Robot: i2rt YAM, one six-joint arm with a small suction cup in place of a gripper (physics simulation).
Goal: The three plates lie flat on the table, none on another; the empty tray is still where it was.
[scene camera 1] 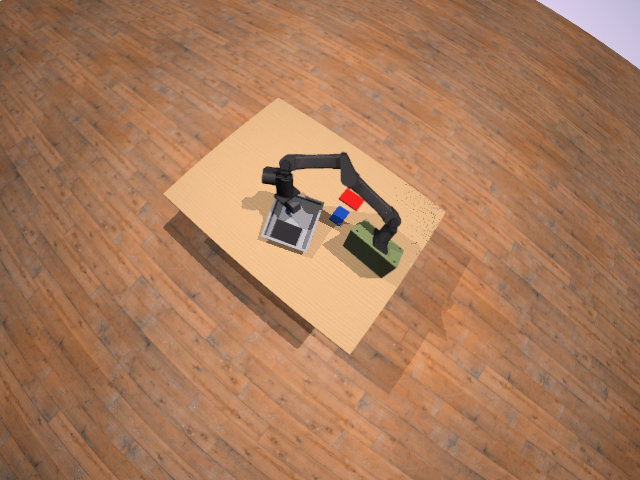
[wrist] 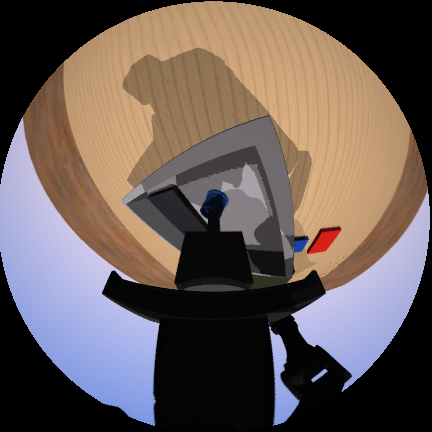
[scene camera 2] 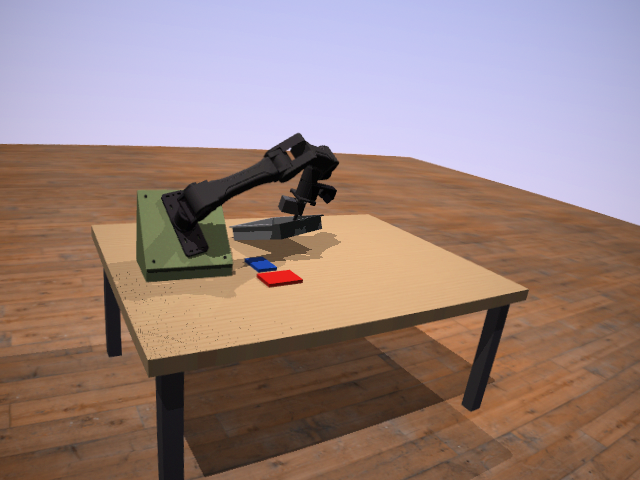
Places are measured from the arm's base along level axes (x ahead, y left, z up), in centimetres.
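Pixels of known places: hand, its tool point: (scene camera 1: 288, 213) (wrist: 213, 197); arm's base, origin of its link: (scene camera 1: 379, 241) (scene camera 2: 184, 223).
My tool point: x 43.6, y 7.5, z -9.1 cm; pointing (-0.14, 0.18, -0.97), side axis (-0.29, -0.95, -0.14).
Ahead of a thing's pixels: the offset from my tool point to its middle. Level surfaces: height alone.
My suction cup (scene camera 1: 288, 211) (wrist: 214, 202) is down inside the grey tray @(dz +1.7, dx -4.2, dy +2.1 cm) (scene camera 1: 284, 243) (scene camera 2: 253, 233) (wrist: 275, 160) and holds it by its floor. The tray is off the table and tilted, with its shadow on the table below in the scene camera 2 view. A black plate @(dz -1.9, dx -4.2, dy +8.0 cm) (scene camera 1: 286, 233) (wrist: 175, 206) is inside the tray, near one end; the walls hide it in the scene camera 2 view. A blue plate @(dz -3.8, dx -21.0, dy -14.5 cm) (scene camera 1: 339, 215) (scene camera 2: 261, 264) (wrist: 300, 244) and a red plate @(dz -3.7, dx -21.8, dy -26.0 cm) (scene camera 1: 351, 199) (scene camera 2: 279, 277) (wrist: 324, 240) lie flat on the table, side by side and not stacked.
The green base block (scene camera 1: 361, 231) (scene camera 2: 149, 227) of the arm stands near one edge of the wooden table @(dz -4.3 cm) (scene camera 1: 289, 129) (scene camera 2: 387, 279) (wrist: 350, 100). The blue and red plates lie between this block and the tray's side of the table. The arm reaches over the table to the tray.
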